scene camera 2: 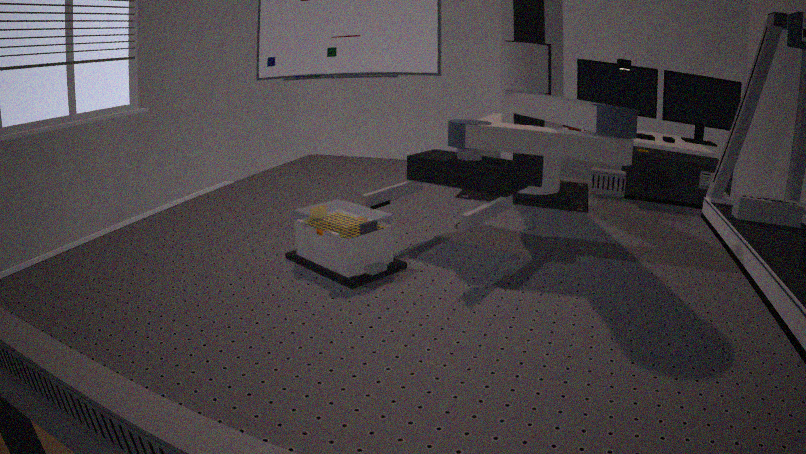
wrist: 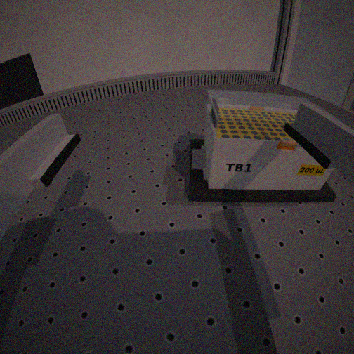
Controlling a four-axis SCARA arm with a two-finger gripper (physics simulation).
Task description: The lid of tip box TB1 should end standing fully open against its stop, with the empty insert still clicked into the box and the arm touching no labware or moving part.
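Places are measured from the arm's base along level axes (x up, y right, z ahead), in metres.
Where they show: gripper, between the fingertips: point(scene camera 2: 410, 212); arm's base, origin of its link: point(scene camera 2: 529, 195).
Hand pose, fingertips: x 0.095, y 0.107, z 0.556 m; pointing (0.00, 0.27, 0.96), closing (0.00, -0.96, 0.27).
Each offset is from my fingertips to the centre of the thing. "*": to the spot under its first point. Level surfaces: height alone.
Tip box TB1 @[dx -0.044, dy +0.096, dz +0.018 m] point(scene camera 2: 332, 248) point(wrist: 265, 162), white with black lettering, stands upright on a dark base plate @[* dx -0.080, dy +0.117, dz +0.065 m] point(scene camera 2: 315, 270) point(wrist: 260, 196). Its clear lid @[* dx -0.005, dy +0.116, dz -0.018 m] point(scene camera 2: 340, 204) point(wrist: 237, 97) lies level over the top, down rather than standing open. The yellow insert @[dx -0.018, dy +0.096, dz +0.018 m] point(scene camera 2: 341, 223) point(wrist: 250, 123) with a grid of holes sits level in the box beneath it; its clips cannot be made out. My gripper point(scene camera 2: 414, 212) point(wrist: 184, 115) is wide open and empty. In the scene view it hangs beside the box, apart from it. In the wrist view the right finger overlaps the box's right part.
The perforated table top @[dx -0.082 m] point(scene camera 2: 394, 349) point(wrist: 150, 260) surrounds the box. A slotted rim point(wrist: 150, 82) runs behind it in the wrist view. Dark blocks point(scene camera 2: 434, 169) stand beyond my arm point(scene camera 2: 535, 138). A large frame point(scene camera 2: 755, 112) stands at the right.
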